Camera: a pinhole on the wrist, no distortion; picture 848 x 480 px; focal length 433.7 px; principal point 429.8 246.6 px. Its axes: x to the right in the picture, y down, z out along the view. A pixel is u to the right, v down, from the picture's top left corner.
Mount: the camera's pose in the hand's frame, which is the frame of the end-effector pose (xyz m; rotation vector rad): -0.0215 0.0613 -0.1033 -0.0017 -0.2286 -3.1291
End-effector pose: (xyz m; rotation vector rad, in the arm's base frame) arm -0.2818 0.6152 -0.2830 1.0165 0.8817 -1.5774
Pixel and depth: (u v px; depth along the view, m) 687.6 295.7 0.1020
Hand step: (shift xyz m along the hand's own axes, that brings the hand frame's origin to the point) -0.0820 0.0645 -0.0006
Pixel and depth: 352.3 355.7 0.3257
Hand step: 0.0373 0.0278 0.2308
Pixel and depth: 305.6 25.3 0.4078
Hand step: 0.0947 0.3269 0.2698
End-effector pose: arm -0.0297 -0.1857 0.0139 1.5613 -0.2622 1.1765
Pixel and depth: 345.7 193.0 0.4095
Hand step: 0.0580 0.1712 0.2944
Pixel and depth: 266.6 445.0 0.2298
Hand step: 0.0656 -0.0090 0.1392
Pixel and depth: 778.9 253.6 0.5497
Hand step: -0.4635 0.1306 0.4425
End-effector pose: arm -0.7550 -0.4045 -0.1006 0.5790 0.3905 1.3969
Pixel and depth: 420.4 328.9 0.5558
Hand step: -0.0086 0.0378 0.4619
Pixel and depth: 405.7 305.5 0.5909
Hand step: 0.0121 0.0679 0.4929
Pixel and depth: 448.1 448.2 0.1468
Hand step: -0.0273 0.0151 0.0519
